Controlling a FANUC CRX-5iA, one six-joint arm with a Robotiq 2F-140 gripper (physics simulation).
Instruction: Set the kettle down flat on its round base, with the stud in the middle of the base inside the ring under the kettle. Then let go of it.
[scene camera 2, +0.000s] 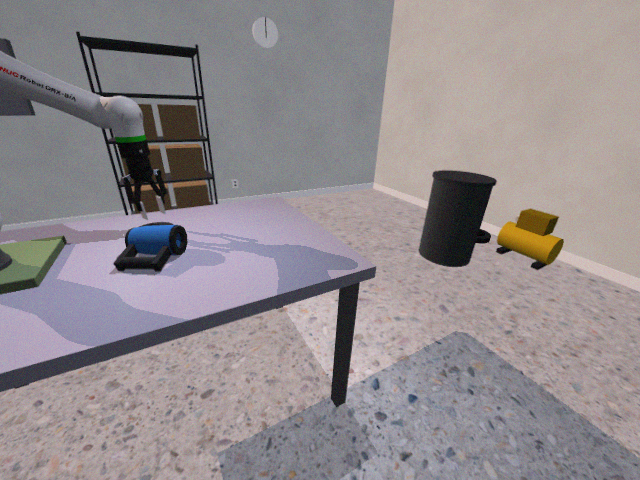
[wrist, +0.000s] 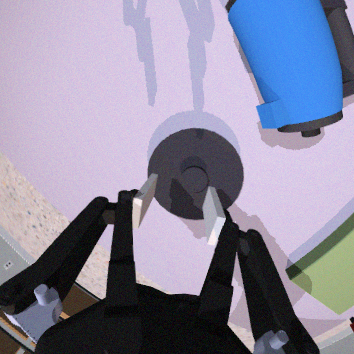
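Note:
The blue kettle (scene camera 2: 155, 239) (wrist: 292, 55) lies on its side on the table. In the scene view its black handle points toward the camera; in the wrist view its black-rimmed end is near the base. The round dark base (wrist: 220, 150) lies flat on the table beside the kettle, with a raised stud (wrist: 195, 179) at its middle. In the scene view the base is mostly hidden behind the kettle. My gripper (scene camera 2: 154, 212) (wrist: 180, 191) points down above the base, partly open and empty, its pale fingertips apart. The ring under the kettle does not show.
A green slab (scene camera 2: 36, 253) (wrist: 330, 270) lies on the table (scene camera 2: 310, 248) beside the arm's foot. A shelf rack (scene camera 2: 139, 45) with boxes stands behind. A black bin (scene camera 2: 454, 219) and a yellow machine (scene camera 2: 529, 243) stand on the floor at the right.

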